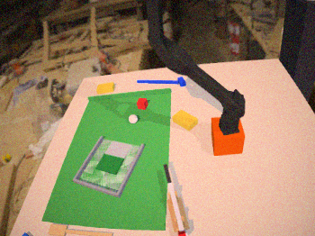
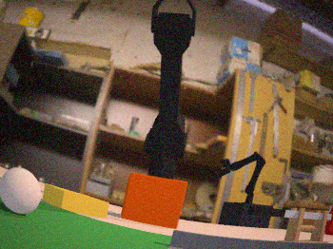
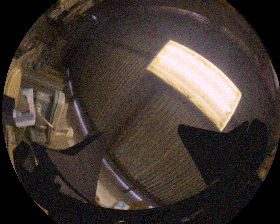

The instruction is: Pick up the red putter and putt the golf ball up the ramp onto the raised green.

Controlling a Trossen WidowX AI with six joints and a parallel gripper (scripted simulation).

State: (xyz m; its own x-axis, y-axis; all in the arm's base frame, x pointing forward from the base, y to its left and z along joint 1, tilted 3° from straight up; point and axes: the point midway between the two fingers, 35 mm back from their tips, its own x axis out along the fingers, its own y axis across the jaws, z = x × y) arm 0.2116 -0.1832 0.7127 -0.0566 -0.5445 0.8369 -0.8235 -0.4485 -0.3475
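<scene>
Right now the red putter is 7 cm ahead of my gripper tip, 46 cm to the left of it and 79 cm below it. The rest, counted from my gripper tip: blue bar: 3 cm ahead, 30 cm to the right, 83 cm below; small red block: 15 cm ahead, 12 cm to the right, 82 cm below; white golf ball: 20 cm ahead, 1 cm to the right, 82 cm below.
</scene>
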